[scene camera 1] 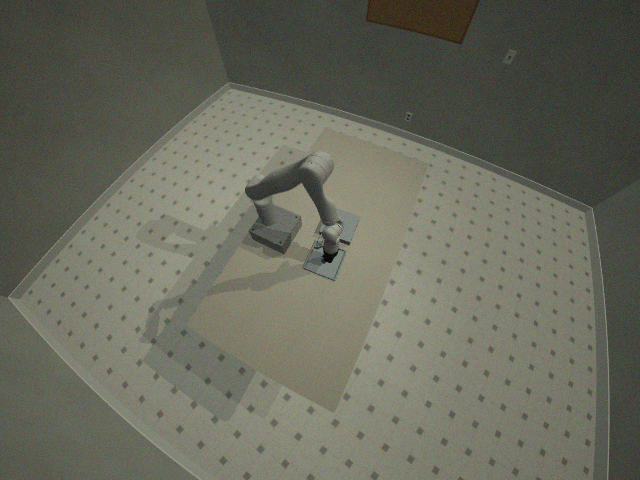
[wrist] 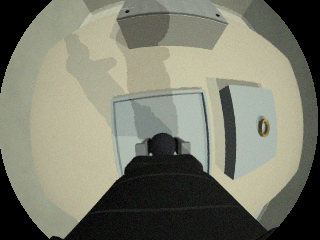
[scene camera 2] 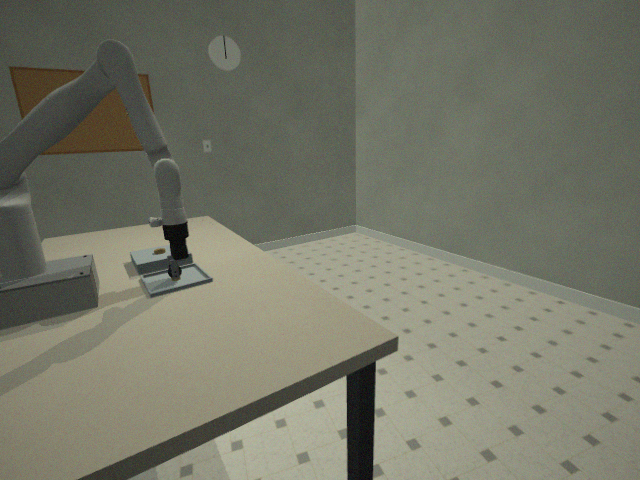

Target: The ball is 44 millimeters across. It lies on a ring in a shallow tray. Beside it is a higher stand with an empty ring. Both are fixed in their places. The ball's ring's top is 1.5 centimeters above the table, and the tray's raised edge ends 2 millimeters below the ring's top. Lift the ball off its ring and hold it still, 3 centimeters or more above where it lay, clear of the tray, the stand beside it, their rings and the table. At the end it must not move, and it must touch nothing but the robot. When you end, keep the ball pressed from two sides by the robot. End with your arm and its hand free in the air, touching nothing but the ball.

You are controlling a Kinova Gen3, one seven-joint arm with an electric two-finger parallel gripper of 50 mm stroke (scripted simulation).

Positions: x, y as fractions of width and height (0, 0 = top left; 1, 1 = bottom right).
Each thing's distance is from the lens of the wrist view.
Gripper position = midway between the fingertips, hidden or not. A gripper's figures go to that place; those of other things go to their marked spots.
gripper (wrist: 0.51, 0.60): 18 cm
shallow tray (wrist: 0.58, 0.47): 20 cm
stand (wrist: 0.78, 0.47): 24 cm
The marked spots on the shallow tray and the stand are 14 cm apart.
